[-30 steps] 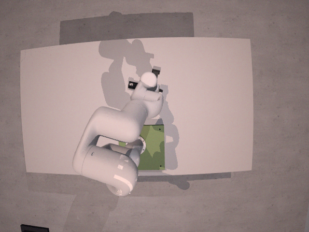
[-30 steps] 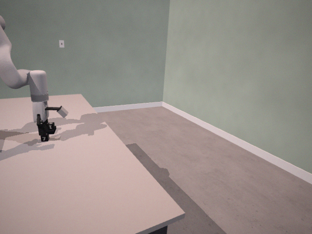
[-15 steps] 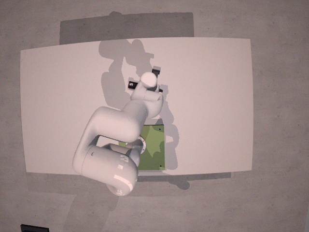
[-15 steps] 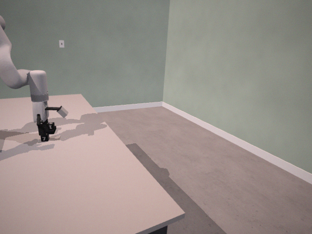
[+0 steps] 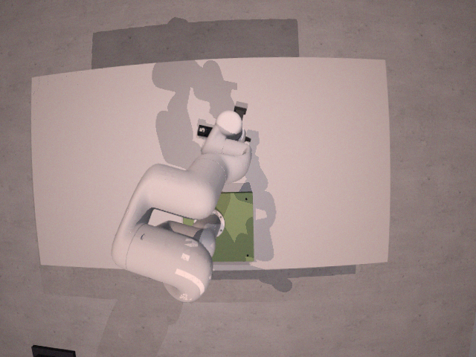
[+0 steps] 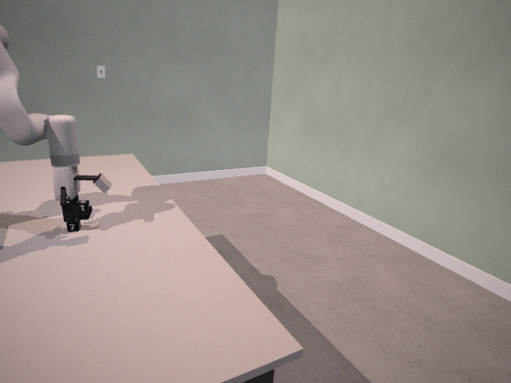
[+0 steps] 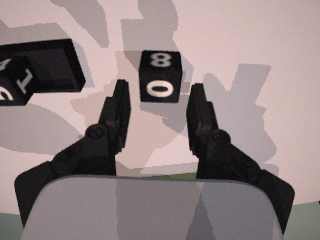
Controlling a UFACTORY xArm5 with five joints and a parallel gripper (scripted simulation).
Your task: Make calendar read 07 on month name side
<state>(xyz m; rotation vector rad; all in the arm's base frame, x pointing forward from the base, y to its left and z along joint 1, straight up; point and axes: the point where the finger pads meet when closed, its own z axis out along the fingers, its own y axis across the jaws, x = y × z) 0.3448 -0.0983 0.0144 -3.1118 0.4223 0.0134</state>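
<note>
The black cube lies 4 cm below my hand. Round my hand: black calendar tray (11 cm to the left, 5 cm below, 3 cm ahead).
</note>
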